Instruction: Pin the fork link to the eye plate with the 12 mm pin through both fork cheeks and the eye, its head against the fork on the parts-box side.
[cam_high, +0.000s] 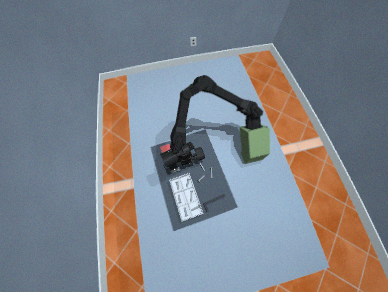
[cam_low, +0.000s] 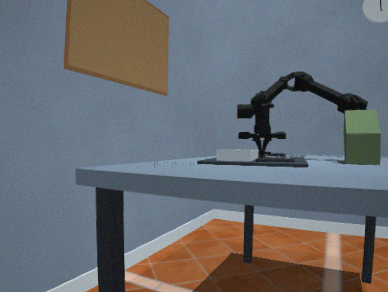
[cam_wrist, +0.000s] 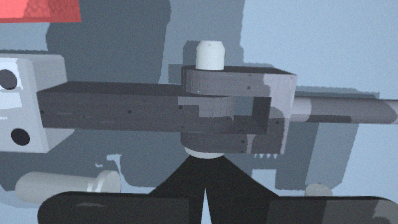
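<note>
Now: hand 20 mm short of the eye plate, 30 mm to the left of it and 30 mm above it. The rest, counted from my hand: thick headed pin (70 mm ahead, 20 mm to the left, 30 mm below); dark mat (70 mm to the left, 40 mm below); thin headed pin (70 mm behind, 40 mm to the left, 30 mm below).
</note>
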